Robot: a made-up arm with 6 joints. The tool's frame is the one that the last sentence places.
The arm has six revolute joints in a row. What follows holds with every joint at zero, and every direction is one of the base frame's. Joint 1 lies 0.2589 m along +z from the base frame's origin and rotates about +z. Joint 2 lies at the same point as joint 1 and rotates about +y. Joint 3 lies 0.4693 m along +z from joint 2 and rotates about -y. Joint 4 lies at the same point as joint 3 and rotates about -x. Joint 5 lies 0.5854 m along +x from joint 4 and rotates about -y. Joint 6 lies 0.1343 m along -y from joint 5 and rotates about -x. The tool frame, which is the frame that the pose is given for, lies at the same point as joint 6; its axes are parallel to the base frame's.
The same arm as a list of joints. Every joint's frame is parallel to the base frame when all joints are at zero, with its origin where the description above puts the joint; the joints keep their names.
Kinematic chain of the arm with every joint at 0, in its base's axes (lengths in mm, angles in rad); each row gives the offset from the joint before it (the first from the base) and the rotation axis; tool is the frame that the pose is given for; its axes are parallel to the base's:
joint 1: xyz 0 0 258.9 axis +z
joint 2: xyz 0 0 0 axis +y
joint 3: xyz 0 0 469.3 axis -y
joint 4: xyz 0 0 0 axis -x
joint 5: xyz 585.4 0 0 axis -y
joint 6: xyz 0 -134.3 0 axis -x
tool: xyz 0 0 0

